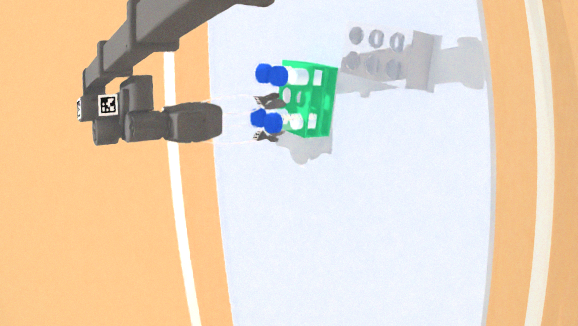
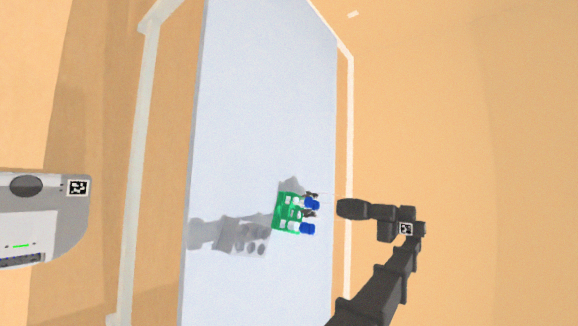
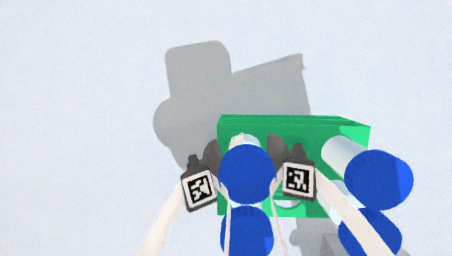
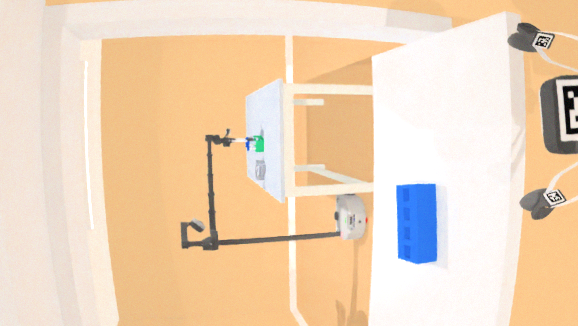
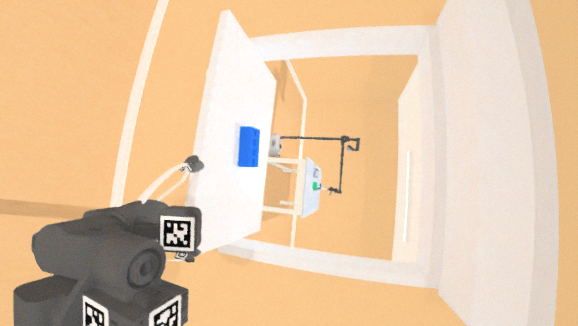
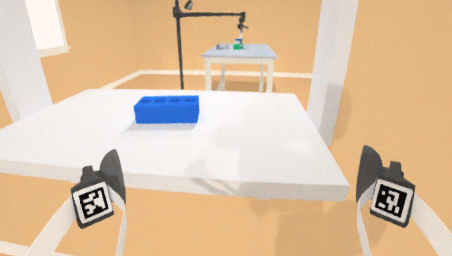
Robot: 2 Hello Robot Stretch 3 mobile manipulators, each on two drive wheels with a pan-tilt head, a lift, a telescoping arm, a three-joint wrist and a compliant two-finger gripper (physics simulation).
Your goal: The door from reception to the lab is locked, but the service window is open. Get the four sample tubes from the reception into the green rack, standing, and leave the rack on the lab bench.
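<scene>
The green rack (image 1: 327, 95) (image 2: 276, 212) (image 3: 320, 132) stands on the lab bench (image 1: 350, 240) (image 2: 260, 100) (image 3: 75, 210). Four blue-capped tubes stand upright at its corner holes. My r1 gripper (image 1: 270, 118) (image 3: 245, 152) is shut on one tube (image 1: 258, 118) (image 3: 247, 174), whose lower part is in a corner hole; how deep it sits is hidden. Another tube (image 1: 273, 122) (image 3: 247, 232) stands beside it, and two tubes (image 1: 263, 73) (image 3: 378, 180) are at the other end. My r2 gripper (image 4: 535, 120) (image 6: 241, 175) is open and empty, at the edge of the service window counter (image 4: 445, 110) (image 6: 260, 150).
A grey rack (image 1: 375, 50) (image 2: 250, 240) (image 4: 260, 170) with holes stands beside the green rack on the bench. A blue four-hole rack (image 4: 417, 225) (image 5: 248, 146) (image 6: 167, 110) stands on the counter, its holes empty. The window frame (image 4: 200, 22) (image 6: 332, 60) borders the opening.
</scene>
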